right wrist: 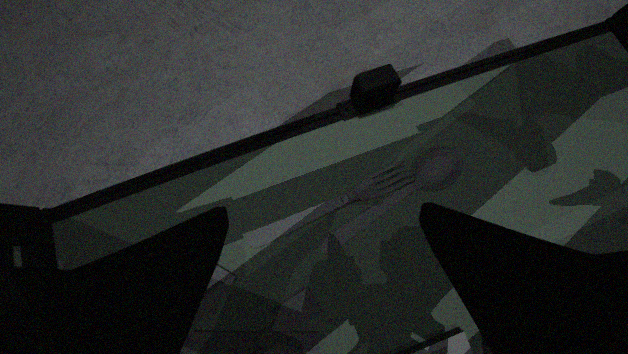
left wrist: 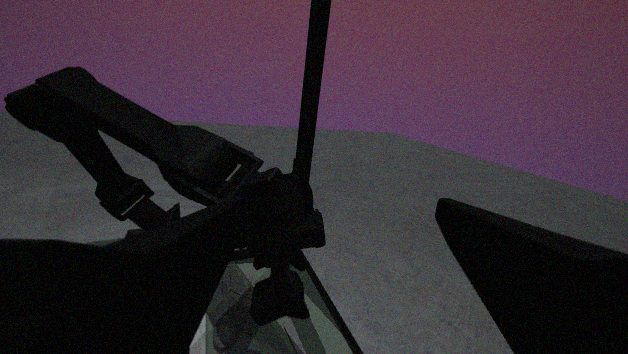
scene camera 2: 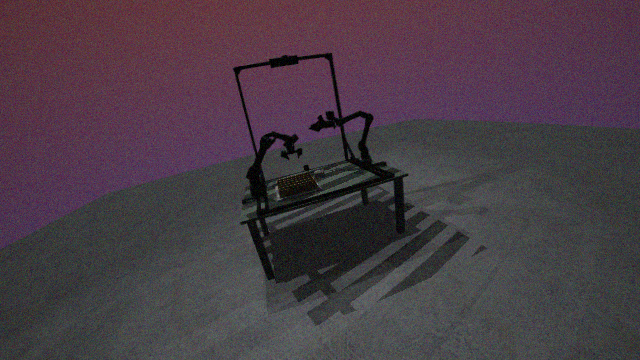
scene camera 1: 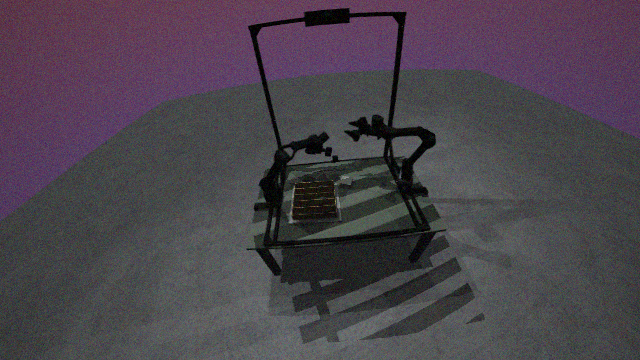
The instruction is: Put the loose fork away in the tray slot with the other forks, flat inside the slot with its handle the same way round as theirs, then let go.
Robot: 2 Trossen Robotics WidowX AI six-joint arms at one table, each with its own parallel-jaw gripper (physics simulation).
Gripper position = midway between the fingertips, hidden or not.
Note:
The left gripper (left wrist: 339, 206) is open and holds nothing. The right gripper (right wrist: 325, 214) is open, holding nothing. Further things: a cutlery tray (scene camera 1: 303, 192).
The right gripper shows as well in the left wrist view (left wrist: 304, 291).

